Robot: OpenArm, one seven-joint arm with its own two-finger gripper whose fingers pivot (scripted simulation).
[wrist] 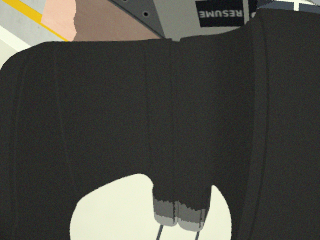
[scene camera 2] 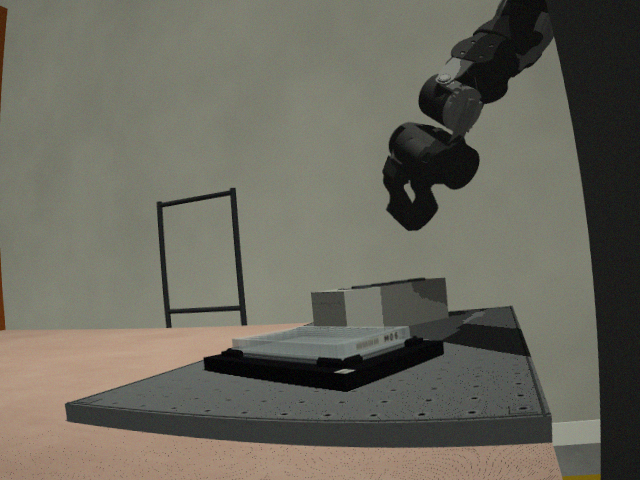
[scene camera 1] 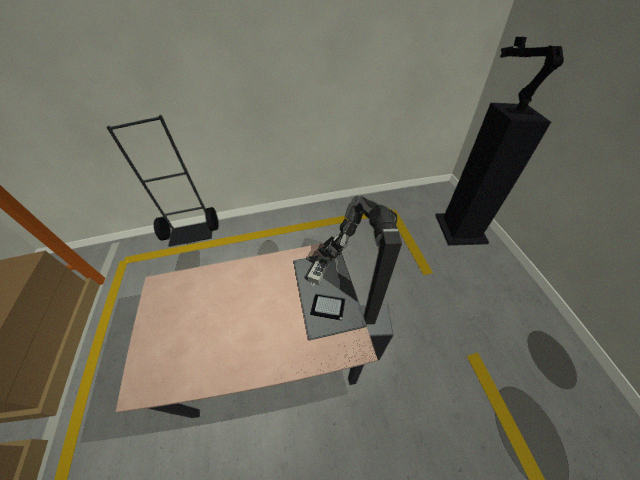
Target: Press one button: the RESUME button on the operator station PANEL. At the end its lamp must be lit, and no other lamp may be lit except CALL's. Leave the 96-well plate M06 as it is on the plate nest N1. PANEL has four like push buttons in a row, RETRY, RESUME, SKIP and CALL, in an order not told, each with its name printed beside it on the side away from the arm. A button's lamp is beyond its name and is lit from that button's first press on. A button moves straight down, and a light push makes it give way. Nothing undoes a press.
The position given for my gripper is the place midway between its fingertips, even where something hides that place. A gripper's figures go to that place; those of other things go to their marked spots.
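Distance from the lens: my gripper (scene camera 2: 400,220), 0.66 m from the lens; a plate M06 (scene camera 2: 345,342), 0.34 m from the lens. The plate M06 is nearer to the lens than my gripper.
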